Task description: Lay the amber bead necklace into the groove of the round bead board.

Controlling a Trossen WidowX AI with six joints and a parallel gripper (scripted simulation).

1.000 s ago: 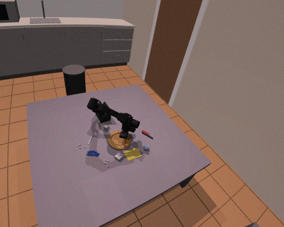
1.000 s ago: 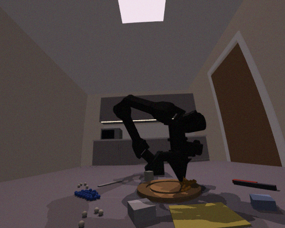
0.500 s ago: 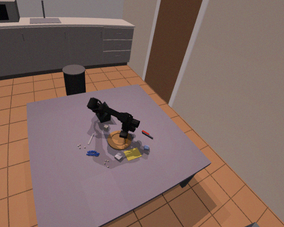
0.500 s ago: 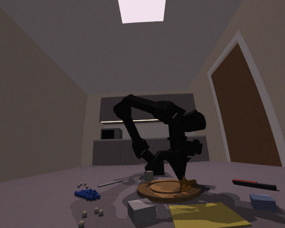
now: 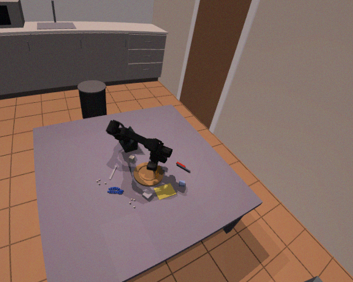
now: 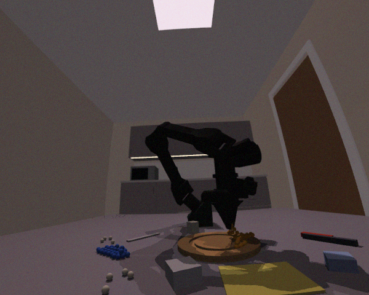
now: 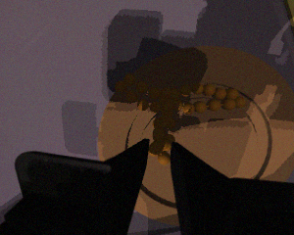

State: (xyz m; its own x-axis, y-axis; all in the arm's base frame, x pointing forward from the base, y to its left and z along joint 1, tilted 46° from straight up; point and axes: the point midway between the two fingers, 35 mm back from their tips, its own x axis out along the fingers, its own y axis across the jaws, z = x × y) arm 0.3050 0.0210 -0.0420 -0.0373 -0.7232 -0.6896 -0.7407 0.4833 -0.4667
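Right now the round wooden bead board is 1 cm ahead of my gripper tip, 4 cm to the right of it and 3 cm below it. Also, from my gripper tip: grey block: 16 cm ahead, 14 cm to the right, 2 cm below; then red-and-black tool: 7 cm ahead, 21 cm to the left, 3 cm below; then yellow pad: 18 cm ahead, 2 cm to the right, 3 cm below.
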